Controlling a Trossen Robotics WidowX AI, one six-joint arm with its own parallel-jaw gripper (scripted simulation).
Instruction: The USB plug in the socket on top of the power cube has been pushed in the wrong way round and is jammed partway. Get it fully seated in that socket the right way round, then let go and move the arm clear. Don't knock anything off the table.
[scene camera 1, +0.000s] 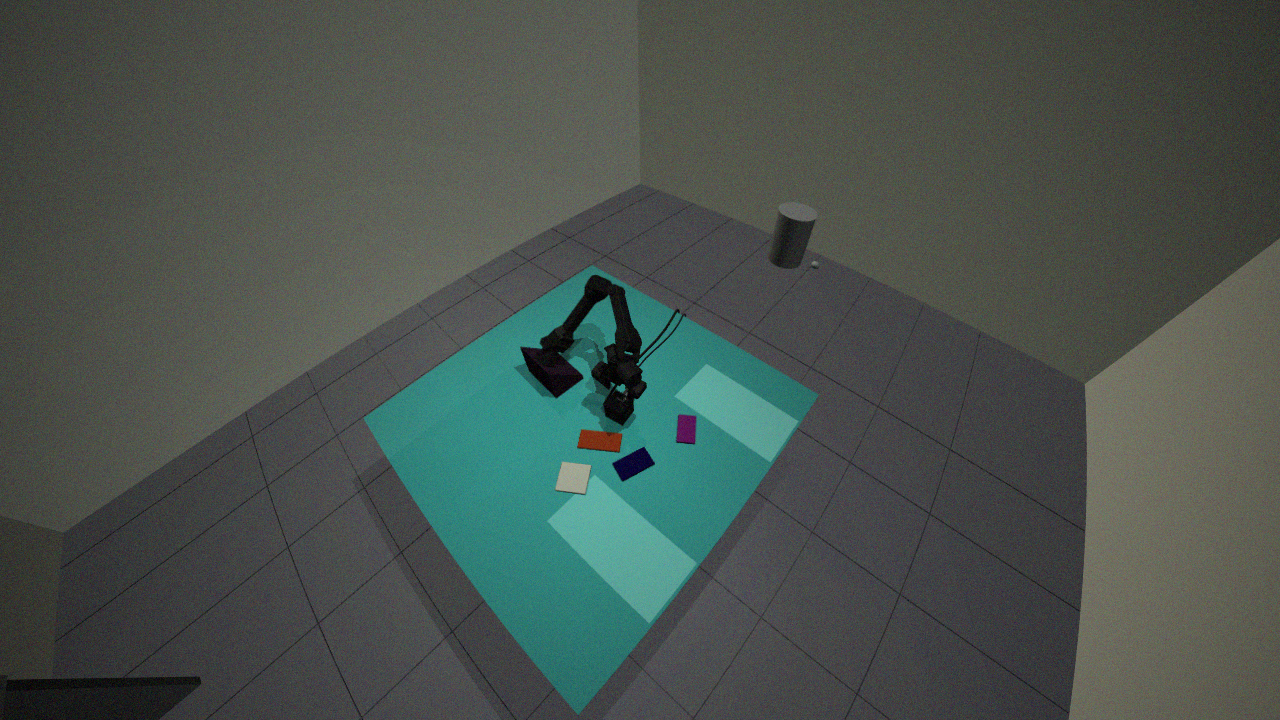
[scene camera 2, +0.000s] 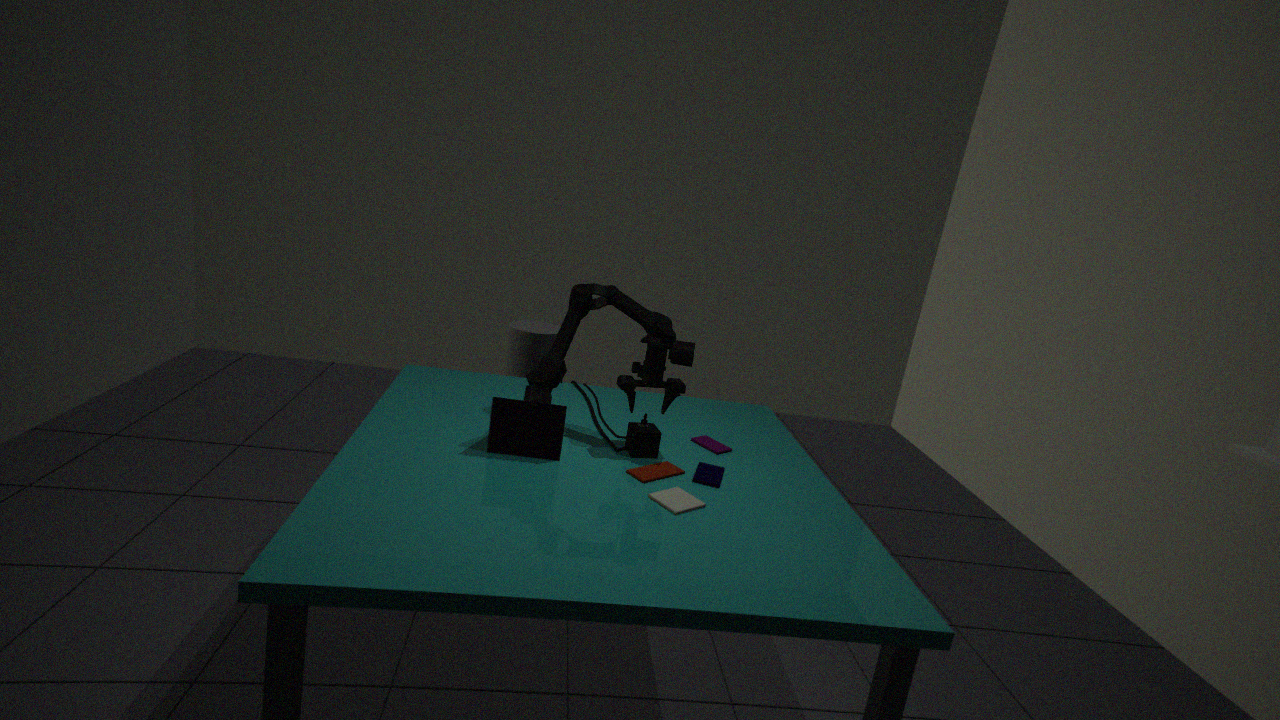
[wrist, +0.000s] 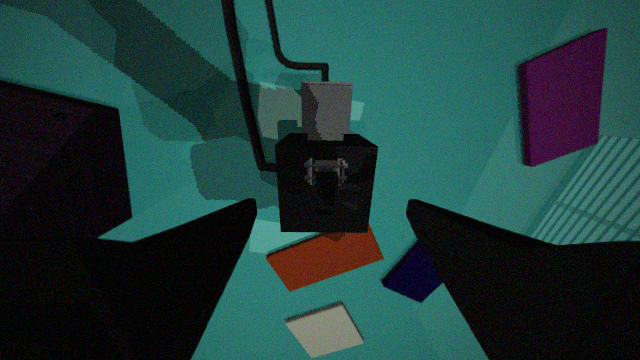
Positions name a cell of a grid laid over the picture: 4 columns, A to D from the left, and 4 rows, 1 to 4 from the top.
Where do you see a white card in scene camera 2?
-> At C3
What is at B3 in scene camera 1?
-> A dark blue card.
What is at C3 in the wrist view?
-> An orange card.
